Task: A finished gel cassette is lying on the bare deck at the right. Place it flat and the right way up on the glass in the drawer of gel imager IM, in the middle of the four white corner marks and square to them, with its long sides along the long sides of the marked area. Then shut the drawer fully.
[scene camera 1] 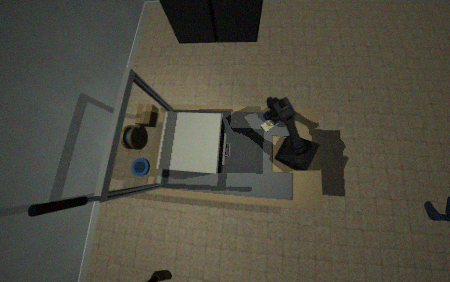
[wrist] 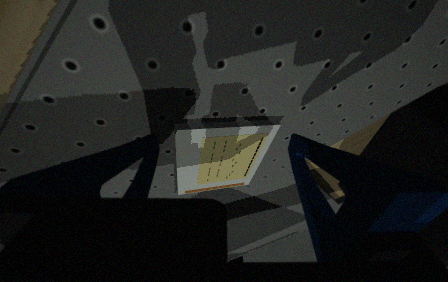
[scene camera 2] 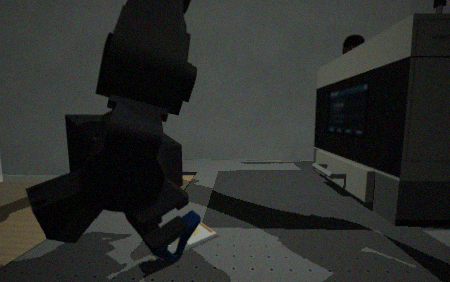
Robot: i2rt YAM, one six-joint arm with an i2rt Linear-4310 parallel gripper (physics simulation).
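Pixels of known places: gripper, between the fingertips: (scene camera 1: 270, 122) (wrist: 223, 141) (scene camera 2: 157, 240); arm's base, origin of its link: (scene camera 1: 298, 151).
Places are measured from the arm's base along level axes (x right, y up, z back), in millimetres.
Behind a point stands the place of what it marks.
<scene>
The gel cassette (scene camera 1: 268, 125) @(x 268, y -159, z -186 mm) (scene camera 2: 204, 237) @(x 279, y -159, z -242 mm) (wrist: 225, 159) @(x 269, y -159, z -190 mm) is a thin white slab with a yellow gel area, dark dashed lanes and an orange strip along one edge. It lies flat on the perforated deck (scene camera 2: 295, 265) @(x 338, y -165, z -370 mm) (wrist: 107, 145) @(x 351, y -165, z -228 mm), face up. My gripper (wrist: 223, 141) @(x 296, y -153, z -171 mm) is wide open with blue fingers, one on each side of the cassette in the wrist view and apart from it. In scene camera 2 a finger partly hides the cassette. Gel imager IM (scene camera 1: 196, 142) @(x 35, y 206, z -753 mm) (scene camera 2: 362, 75) @(x 106, y 131, z -597 mm) has its drawer front (scene camera 2: 359, 182) @(x 151, y -111, z -577 mm) with a handle (scene camera 1: 228, 149) @(x 32, y -108, z -555 mm) in or close against the body; its glass and corner marks are hidden.
A wooden block (scene camera 1: 146, 115), a dark round container (scene camera 1: 136, 137) and a blue round dish (scene camera 1: 140, 167) stand behind the imager. A grey frame (scene camera 1: 117, 135) @(x 32, y 422, z -1146 mm) rises at that end. Wooden table top (scene camera 1: 307, 187) @(x -285, y -177, z 125 mm) surrounds the arm's base (scene camera 1: 297, 153) @(x -18, y 48, z -31 mm).
</scene>
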